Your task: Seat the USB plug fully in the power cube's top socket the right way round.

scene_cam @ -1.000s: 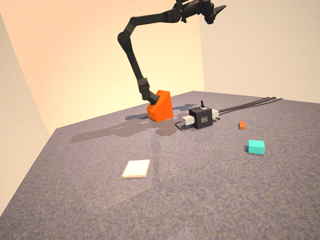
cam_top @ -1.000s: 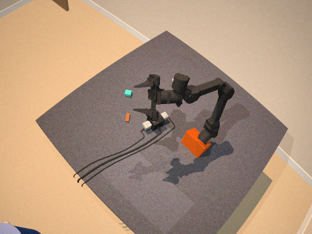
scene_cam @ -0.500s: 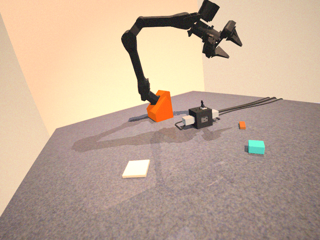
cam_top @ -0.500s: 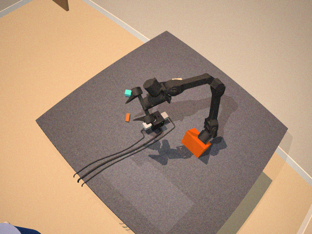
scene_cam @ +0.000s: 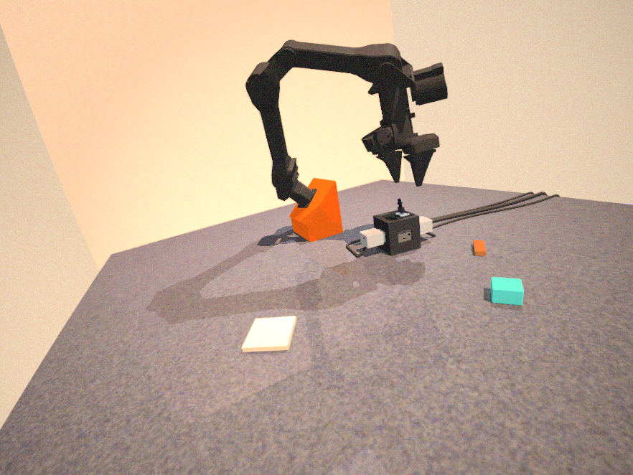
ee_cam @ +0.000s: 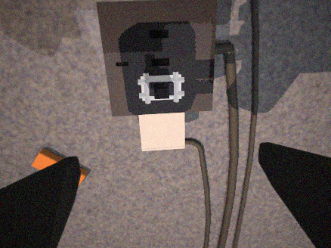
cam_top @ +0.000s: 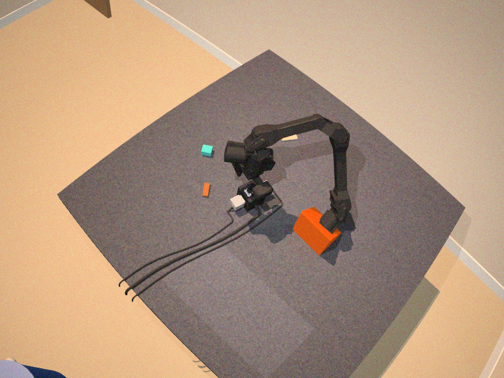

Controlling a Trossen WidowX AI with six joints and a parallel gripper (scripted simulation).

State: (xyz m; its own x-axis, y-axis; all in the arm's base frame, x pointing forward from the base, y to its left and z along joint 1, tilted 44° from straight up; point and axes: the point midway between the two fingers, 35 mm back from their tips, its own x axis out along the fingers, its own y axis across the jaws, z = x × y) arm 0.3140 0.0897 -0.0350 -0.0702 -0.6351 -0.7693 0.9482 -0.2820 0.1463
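Right now the black USB plug is 20 mm to the right of my gripper tip and 50 mm below it. Round my gripper tip: teal block 260 mm ahead, 90 mm to the right, 130 mm below; orange block 140 mm ahead, 50 mm to the left, 140 mm below; pale-rimmed socket 20 mm to the right, 70 mm below.
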